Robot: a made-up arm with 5 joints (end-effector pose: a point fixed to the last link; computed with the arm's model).
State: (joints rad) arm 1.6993 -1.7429 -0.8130 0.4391 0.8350
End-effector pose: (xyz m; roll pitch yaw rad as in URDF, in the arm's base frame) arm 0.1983 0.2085 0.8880 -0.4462 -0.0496 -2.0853
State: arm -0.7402 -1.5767 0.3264 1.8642 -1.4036
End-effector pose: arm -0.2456 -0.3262 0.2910 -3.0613 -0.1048 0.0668
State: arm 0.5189 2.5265 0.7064 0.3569 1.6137
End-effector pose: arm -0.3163 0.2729 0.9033 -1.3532 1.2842 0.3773
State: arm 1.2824 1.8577 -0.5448 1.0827 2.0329
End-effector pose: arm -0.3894 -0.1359 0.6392 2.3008 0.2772 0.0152
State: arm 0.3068 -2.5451 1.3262 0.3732 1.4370
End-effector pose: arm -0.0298 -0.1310 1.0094 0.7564 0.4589 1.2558
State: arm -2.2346 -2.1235 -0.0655 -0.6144 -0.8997
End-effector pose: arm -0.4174 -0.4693 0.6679 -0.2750 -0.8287 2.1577
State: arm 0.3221 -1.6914 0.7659 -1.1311 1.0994
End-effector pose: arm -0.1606 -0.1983 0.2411 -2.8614 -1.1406 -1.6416
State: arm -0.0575 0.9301 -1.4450 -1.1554 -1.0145
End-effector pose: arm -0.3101 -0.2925 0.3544 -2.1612 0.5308 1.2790
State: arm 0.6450 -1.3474 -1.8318 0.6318 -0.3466
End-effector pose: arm 0.0110 -0.2169 1.0637 -0.0893 0.4897 -2.7892
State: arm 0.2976 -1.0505 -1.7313 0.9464 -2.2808
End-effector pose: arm 0.1549 0.2033 0.7852 1.1095 -0.8229 -2.7758
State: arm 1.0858 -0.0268 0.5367 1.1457 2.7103
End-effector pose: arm -0.1517 -0.1782 0.6582 0.3332 -0.8675 1.8892
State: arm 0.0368 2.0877 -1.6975 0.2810 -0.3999
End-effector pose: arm -0.1111 0.3916 0.2997 2.8845 -0.5302 -3.0447
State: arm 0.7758 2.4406 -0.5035 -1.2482 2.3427
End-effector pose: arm 0.0126 -0.1372 0.8464 -0.3984 0.0189 2.8991
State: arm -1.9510 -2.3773 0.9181 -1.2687 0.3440
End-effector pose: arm -0.6660 0.0322 0.3782 -1.3100 -1.1014 1.3901
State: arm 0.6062 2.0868 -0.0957 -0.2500 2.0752
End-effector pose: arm -0.3424 0.0418 0.9265 0.1858 1.4178 3.0523
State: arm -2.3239 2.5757 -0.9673 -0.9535 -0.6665
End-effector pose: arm -0.1175 -0.4145 0.3905 2.9995 -1.2413 -0.2626
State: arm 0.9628 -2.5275 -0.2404 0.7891 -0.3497
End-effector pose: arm 0.2084 0.3984 0.8523 1.5622 -0.2558 3.0122
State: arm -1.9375 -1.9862 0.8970 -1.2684 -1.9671
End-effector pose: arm -0.1494 -0.3742 0.7025 -0.4359 -0.1221 3.0486
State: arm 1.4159 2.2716 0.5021 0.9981 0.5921
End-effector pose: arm -0.4153 0.4557 0.8510 -2.1141 1.3059 -0.4291
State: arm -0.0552 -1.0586 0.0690 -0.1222 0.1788
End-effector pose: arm 0.2691 -0.1934 0.3801 -1.3448 -0.6038 -2.3764
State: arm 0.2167 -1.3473 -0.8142 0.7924 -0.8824
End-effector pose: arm 0.3487 0.0198 0.8080 0.4498 -0.8017 -2.8778
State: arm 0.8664 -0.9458 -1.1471 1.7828 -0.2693
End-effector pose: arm 0.2901 -0.1394 0.8268 0.4497 -0.7271 2.7983
